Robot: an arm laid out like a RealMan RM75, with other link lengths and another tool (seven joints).
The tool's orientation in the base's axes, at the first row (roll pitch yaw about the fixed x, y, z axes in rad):
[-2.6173 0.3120 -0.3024]
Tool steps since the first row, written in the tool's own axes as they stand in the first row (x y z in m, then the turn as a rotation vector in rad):
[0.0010 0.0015 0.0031 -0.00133 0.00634 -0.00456]
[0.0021 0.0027 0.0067 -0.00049 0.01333 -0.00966]
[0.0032 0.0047 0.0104 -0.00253 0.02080 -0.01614]
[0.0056 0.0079 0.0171 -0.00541 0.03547 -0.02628]
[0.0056 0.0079 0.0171 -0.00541 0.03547 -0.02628]
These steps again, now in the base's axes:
[0.0000 0.0003 -0.0036 -0.00330 -0.00711 0.00114]
[0.0001 0.0010 -0.0075 -0.00483 -0.01565 0.00176]
[-0.0001 0.0012 -0.0118 -0.00902 -0.02451 0.00416]
[0.0001 0.0018 -0.0196 -0.01651 -0.04079 0.00641]
[0.0001 0.0018 -0.0196 -0.01651 -0.04079 0.00641]

